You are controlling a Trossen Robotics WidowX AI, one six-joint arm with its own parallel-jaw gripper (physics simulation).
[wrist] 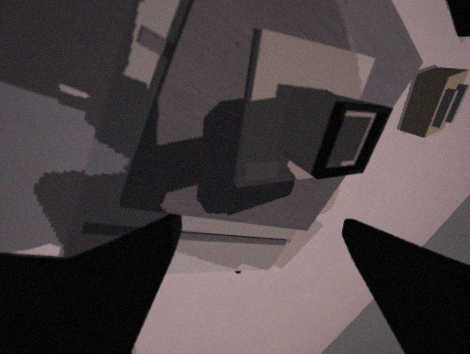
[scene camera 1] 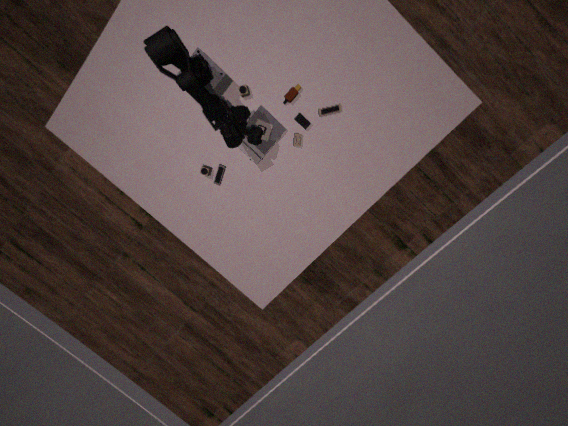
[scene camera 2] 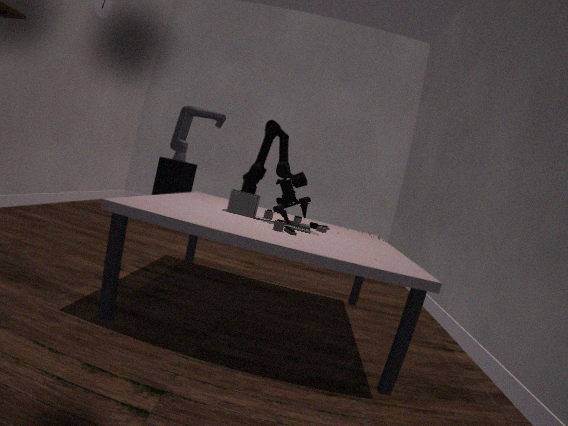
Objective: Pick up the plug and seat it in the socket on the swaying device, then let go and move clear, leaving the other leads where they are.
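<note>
An orange-red plug (scene camera 1: 291, 95) with a yellow tip lies on the table, apart from the gripper; it cannot be made out in the wrist view. The device is a grey base (scene camera 1: 276, 131) (wrist: 395, 65) bearing a pale plate (wrist: 310, 60). A dark socket housing with a black square rim (wrist: 329, 140) stands up from this plate. My gripper (scene camera 1: 256, 134) (scene camera 2: 296, 219) (wrist: 261, 223) is open and empty above the device's near edge, with its fingers spread either side. The socket housing is beyond the fingertips in the wrist view. Shadows darken much of the base.
A small black piece (scene camera 1: 302, 121) and a pale block (scene camera 1: 298, 140) (wrist: 417, 107) lie beside the device. Slotted pieces (scene camera 1: 330, 110) (scene camera 1: 220, 174) and round-topped blocks (scene camera 1: 244, 90) (scene camera 1: 205, 170) lie around it. A second, grey arm (scene camera 2: 182, 130) stands behind the table (scene camera 2: 200, 212).
</note>
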